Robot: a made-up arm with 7 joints. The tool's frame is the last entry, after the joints. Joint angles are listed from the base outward. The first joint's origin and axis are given. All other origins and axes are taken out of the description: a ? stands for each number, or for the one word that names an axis. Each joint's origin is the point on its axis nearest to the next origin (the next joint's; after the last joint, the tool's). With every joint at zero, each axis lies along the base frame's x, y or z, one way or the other. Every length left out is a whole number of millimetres.
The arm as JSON. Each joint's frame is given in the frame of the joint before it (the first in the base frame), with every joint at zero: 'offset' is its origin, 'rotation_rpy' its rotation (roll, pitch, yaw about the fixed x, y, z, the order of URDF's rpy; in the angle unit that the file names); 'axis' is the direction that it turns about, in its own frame. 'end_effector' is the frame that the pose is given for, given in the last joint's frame.
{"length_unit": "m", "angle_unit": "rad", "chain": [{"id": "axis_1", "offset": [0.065, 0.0, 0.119], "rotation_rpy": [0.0, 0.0, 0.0], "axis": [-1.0, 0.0, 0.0]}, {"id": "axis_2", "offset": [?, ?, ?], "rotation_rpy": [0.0, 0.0, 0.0], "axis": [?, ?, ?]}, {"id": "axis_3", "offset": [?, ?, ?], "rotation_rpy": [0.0, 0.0, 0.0], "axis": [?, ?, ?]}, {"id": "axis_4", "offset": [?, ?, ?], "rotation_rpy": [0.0, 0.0, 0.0], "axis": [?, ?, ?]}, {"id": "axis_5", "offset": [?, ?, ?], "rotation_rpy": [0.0, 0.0, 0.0], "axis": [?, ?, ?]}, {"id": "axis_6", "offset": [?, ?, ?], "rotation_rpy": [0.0, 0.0, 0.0], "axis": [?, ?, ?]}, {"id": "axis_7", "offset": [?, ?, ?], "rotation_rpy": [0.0, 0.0, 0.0], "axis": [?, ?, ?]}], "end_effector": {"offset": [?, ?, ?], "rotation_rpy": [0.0, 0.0, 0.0]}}
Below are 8 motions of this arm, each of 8 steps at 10 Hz.
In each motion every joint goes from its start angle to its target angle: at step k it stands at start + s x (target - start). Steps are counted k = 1, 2, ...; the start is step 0. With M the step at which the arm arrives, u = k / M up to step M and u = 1 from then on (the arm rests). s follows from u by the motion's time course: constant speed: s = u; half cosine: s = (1 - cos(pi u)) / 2; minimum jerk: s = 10 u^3 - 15 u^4 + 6 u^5.
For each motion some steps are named. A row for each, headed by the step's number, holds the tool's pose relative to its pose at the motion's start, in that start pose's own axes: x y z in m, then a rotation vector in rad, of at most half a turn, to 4 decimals.
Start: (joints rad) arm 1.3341 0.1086 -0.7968 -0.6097 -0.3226 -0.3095 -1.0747
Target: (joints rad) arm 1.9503 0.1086 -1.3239 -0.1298 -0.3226 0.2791 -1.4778
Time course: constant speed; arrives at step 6
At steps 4, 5, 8:
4: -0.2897 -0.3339 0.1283 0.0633 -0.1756 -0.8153
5: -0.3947 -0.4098 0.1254 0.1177 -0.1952 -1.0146
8: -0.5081 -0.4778 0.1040 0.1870 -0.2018 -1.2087

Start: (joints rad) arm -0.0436 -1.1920 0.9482 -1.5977 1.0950 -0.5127 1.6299
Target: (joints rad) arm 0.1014 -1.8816 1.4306 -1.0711 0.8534 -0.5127 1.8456
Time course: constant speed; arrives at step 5
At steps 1, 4, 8:
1: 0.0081 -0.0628 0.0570 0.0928 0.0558 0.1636
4: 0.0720 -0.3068 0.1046 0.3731 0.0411 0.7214
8: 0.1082 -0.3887 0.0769 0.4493 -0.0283 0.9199

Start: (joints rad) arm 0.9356 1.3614 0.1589 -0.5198 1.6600 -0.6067 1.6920
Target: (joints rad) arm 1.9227 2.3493 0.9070 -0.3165 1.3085 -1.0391 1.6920
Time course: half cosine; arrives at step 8
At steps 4, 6, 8:
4: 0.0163 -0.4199 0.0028 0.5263 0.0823 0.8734
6: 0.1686 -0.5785 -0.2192 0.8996 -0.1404 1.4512
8: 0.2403 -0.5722 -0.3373 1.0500 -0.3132 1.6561

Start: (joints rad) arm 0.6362 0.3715 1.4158 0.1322 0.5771 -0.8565 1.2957
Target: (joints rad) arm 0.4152 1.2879 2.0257 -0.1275 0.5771 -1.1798 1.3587
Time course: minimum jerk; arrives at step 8
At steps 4, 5, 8:
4: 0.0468 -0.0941 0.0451 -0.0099 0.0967 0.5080
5: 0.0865 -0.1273 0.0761 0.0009 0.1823 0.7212
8: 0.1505 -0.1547 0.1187 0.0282 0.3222 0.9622

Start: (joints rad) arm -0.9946 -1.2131 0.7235 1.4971 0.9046 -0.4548 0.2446
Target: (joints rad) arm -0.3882 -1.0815 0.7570 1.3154 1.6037 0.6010 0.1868
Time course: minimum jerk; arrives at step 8
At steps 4, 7, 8:
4: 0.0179 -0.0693 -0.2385 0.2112 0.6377 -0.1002
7: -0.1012 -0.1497 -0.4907 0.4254 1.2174 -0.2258
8: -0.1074 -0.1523 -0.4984 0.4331 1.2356 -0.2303

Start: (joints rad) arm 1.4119 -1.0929 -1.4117 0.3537 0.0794 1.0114 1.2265
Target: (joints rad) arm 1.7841 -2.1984 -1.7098 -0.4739 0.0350 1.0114 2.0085
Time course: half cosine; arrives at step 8
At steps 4, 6, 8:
4: 0.0725 0.1633 0.0034 0.3663 0.1520 -0.2876
6: 0.1270 0.2788 -0.0113 0.5967 0.0132 -0.5284
8: 0.1563 0.3292 -0.0201 0.6575 -0.0924 -0.6303

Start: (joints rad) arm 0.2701 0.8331 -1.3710 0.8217 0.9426 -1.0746 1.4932
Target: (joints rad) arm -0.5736 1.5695 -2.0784 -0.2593 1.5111 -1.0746 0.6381
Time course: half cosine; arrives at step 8
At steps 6, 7, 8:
6: 0.3315 0.3411 -0.1315 -1.5070 0.7626 -1.7389
7: 0.3445 0.3367 -0.2339 -1.8456 0.6690 -1.8928
8: 0.3440 0.3305 -0.2719 -1.9701 0.6190 -1.9372

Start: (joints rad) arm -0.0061 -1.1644 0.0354 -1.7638 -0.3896 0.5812 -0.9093
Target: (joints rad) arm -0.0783 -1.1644 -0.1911 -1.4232 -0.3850 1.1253 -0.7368
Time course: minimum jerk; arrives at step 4
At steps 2, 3, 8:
2: 0.0278 0.0056 -0.0358 -0.0231 0.1365 0.1064
3: 0.0474 0.0114 -0.0731 -0.0343 0.2510 0.2038
8: 0.0519 0.0133 -0.0841 -0.0362 0.2816 0.2311

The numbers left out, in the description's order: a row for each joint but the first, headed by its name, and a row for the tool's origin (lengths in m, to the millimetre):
axis_2: xyz 0.0 0.016 0.195, axis 0.0 -1.0 0.0
axis_3: xyz -0.015 0.0 0.127, axis 0.0 0.0 1.0
axis_4: xyz -0.103 0.13 0.0, axis 0.0 -1.0 0.0
axis_5: xyz 0.21 0.0 -0.006, axis 1.0 0.0 0.0
axis_6: xyz 0.0 -0.637 -0.055, axis 0.0 1.0 0.0
axis_7: xyz -0.026 0.0 0.289, axis 0.0 0.0 1.0
tool: xyz 0.112 0.088 0.0

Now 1 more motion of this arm.
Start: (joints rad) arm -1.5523 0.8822 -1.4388 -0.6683 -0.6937 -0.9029 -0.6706
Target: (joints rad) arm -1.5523 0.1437 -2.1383 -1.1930 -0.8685 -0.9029 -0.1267
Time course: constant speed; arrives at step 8
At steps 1, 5, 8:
1: 0.0060 0.0432 0.0035 -0.1303 0.0751 0.0659
5: -0.0026 0.1583 -0.0216 -0.5499 0.4236 0.2331
8: -0.0390 0.1884 -0.0384 -0.7418 0.6900 0.2487

